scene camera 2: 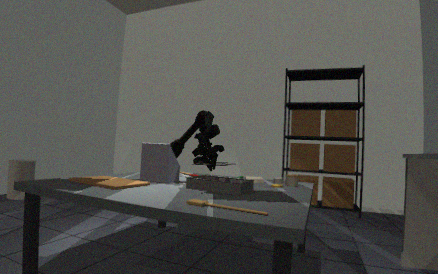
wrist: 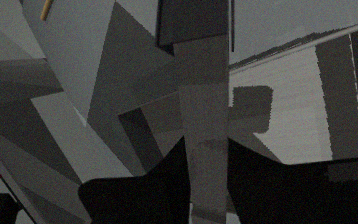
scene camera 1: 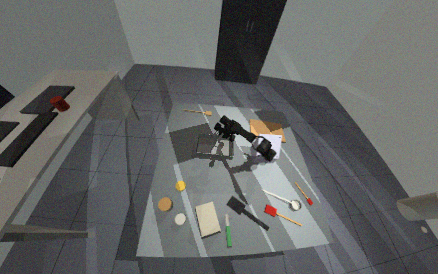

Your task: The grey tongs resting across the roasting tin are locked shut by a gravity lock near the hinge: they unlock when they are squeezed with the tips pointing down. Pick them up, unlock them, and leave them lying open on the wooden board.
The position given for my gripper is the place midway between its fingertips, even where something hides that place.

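The wrist view gives me my gripper (wrist: 200, 137), and there's a roasting tin (wrist: 288, 107) in it too. In scene camera 1 you'd find the tin (scene camera 1: 206, 142), and scene camera 2 has the tin (scene camera 2: 235, 186) as well.
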